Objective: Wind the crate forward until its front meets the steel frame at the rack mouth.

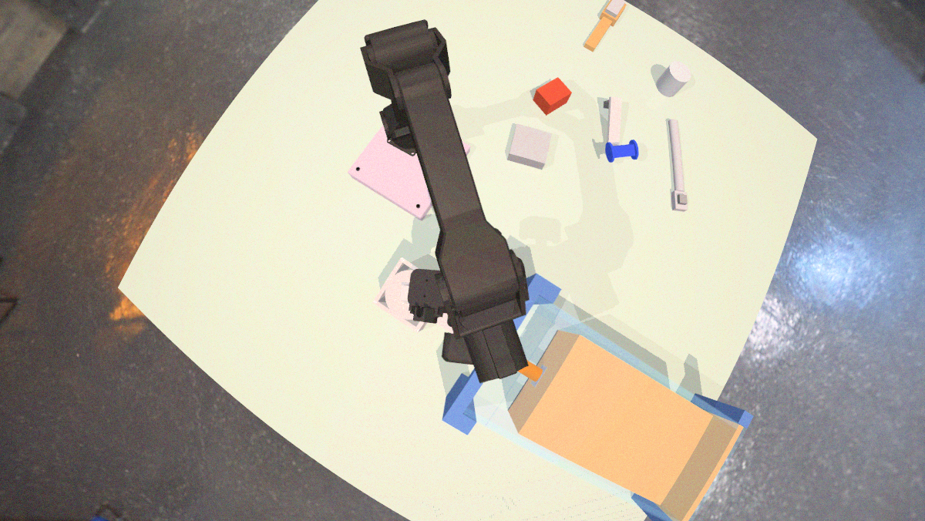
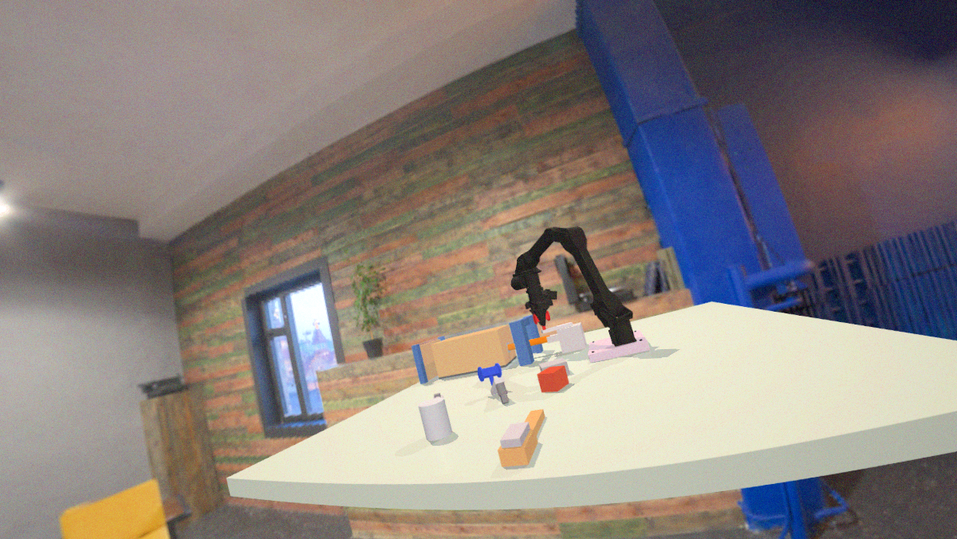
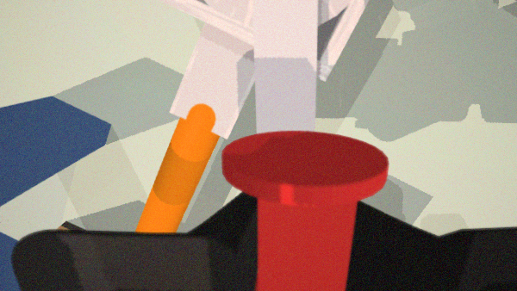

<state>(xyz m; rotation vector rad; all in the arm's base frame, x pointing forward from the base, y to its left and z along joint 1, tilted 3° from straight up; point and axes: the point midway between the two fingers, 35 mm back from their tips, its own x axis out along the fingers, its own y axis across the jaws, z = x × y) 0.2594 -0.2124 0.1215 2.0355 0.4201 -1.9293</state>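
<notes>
Now: the blue steel frame 7 cm ahead of my gripper tip, 5 cm to the right of it and 1 cm below it. From my gripper tip the other things lie so: crank handle with red knob 3 cm behind, 2 cm to the right, 1 cm below; then clear-panelled guard cubby 31 cm ahead, 6 cm to the right; then grey winch 11 cm behind, 9 cm below, 5 cm to the right.
</notes>
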